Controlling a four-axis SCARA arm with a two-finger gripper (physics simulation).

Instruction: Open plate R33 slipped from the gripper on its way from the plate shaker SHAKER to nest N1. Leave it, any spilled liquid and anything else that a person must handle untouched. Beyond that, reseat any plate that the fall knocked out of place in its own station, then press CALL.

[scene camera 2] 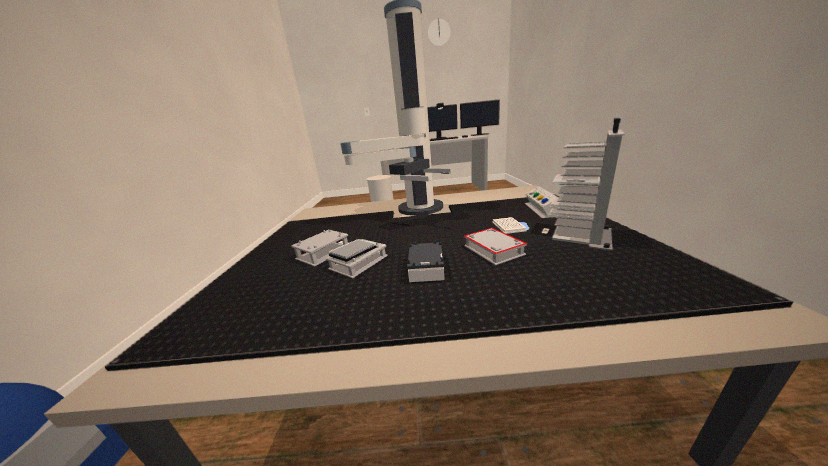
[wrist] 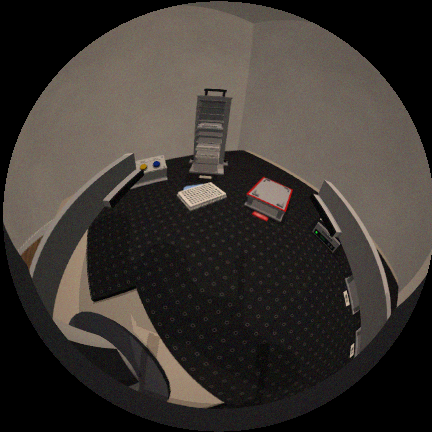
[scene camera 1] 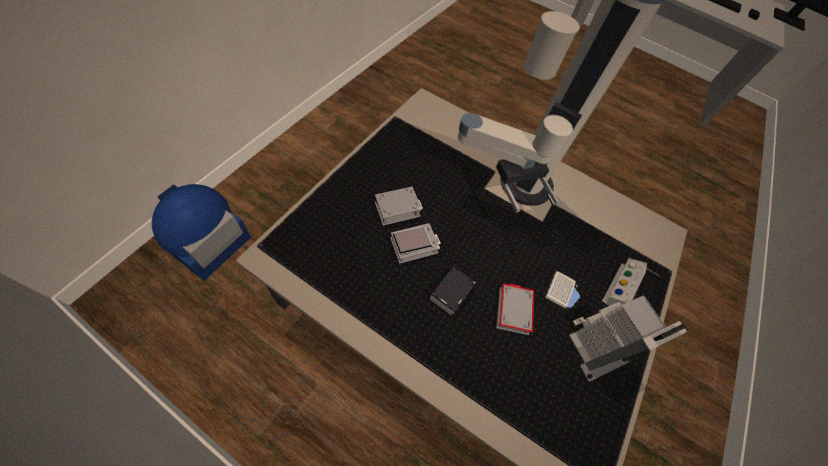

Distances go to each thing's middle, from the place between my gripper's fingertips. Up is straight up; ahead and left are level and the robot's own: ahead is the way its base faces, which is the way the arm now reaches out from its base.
My hand is 12 cm short of the white plate (wrist: 197,196), 25 cm to the right of it and 21 cm above it. Round my hand: dark shaker (scene camera 2: 425,261): 39 cm ahead, 10 cm to the right, 18 cm below.
